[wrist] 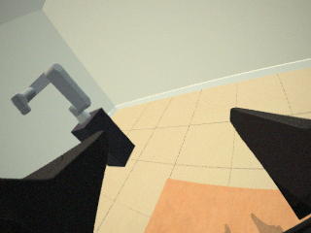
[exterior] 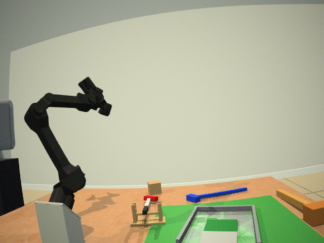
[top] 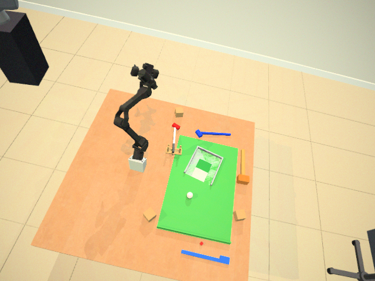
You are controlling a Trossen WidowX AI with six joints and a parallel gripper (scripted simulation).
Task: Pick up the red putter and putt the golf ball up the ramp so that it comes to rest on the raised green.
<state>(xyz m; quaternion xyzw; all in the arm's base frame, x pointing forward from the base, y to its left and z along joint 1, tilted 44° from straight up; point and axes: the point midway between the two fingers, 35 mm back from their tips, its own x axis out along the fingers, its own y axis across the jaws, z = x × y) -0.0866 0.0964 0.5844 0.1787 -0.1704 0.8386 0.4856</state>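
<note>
My gripper tip is now 290 mm short of the red putter, 240 mm to the left of it and 450 mm above it. Also, from my gripper tip: small wooden rack 290 mm ahead, 350 mm to the right, 440 mm below; green mat 520 mm ahead, 590 mm to the right, 470 mm below; blue putter 590 mm ahead, 150 mm to the right, 460 mm below.
</note>
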